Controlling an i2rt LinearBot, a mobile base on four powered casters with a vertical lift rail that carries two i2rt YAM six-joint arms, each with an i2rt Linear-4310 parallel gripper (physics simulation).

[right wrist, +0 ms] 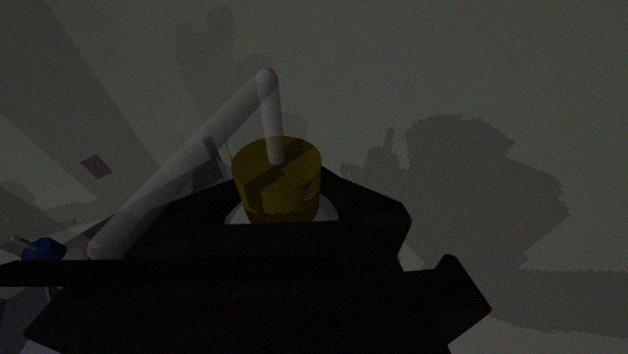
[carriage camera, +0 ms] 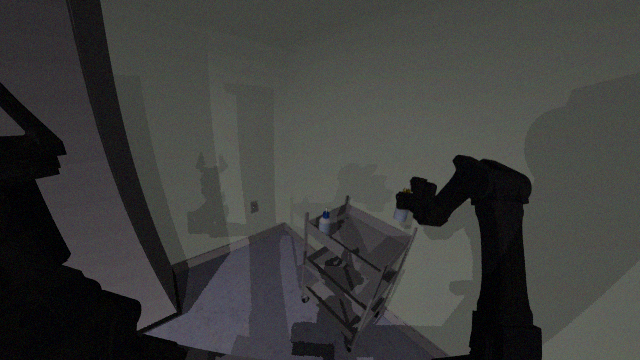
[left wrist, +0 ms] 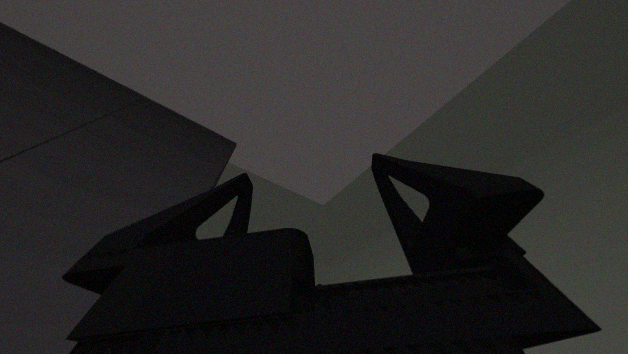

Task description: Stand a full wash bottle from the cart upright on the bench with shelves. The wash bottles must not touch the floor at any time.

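Places are measured from the left arm's base along level axes (x ahead, y left, z up), in centimetres.
Where they show: left gripper, fingertip midpoint: (left wrist: 309,170); right gripper, fingertip midpoint: (carriage camera: 400,195).
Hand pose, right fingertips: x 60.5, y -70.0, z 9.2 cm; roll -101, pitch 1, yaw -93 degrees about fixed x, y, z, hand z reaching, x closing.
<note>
Each offset is from my right fingertips to the top centre of the thing.
A wash bottle with a yellow cap @[dx -5.3, dy +0.8, dz +8.1 cm] (carriage camera: 400,215) (right wrist: 285,192) and a bent pale spout is held nearly upright above the cart's right part in the carriage view. My right gripper (carriage camera: 404,201) (right wrist: 289,175) is shut on it just below the cap; fingers hide part of its body. A second wash bottle with a blue cap @[dx +3.9, dy +32.2, dz -10.4 cm] (carriage camera: 325,225) (right wrist: 44,249) stands upright on the top shelf of the cart (carriage camera: 375,220), near its left corner. My left gripper (left wrist: 309,170) is open and empty, with wall and ceiling behind it. The bench with shelves cannot be made out. The bottles' fill level is too dark to tell.
The cart has three tiers and stands against the wall near the room corner. A large pale panel (carriage camera: 117,240) rises at the left of the carriage view. A wall outlet @[dx +67.7, dy +95.6, dz -48.3 cm] (carriage camera: 254,206) (right wrist: 96,166) is left of the cart. A dark block (left wrist: 100,120) shows at the left wrist view's left.
</note>
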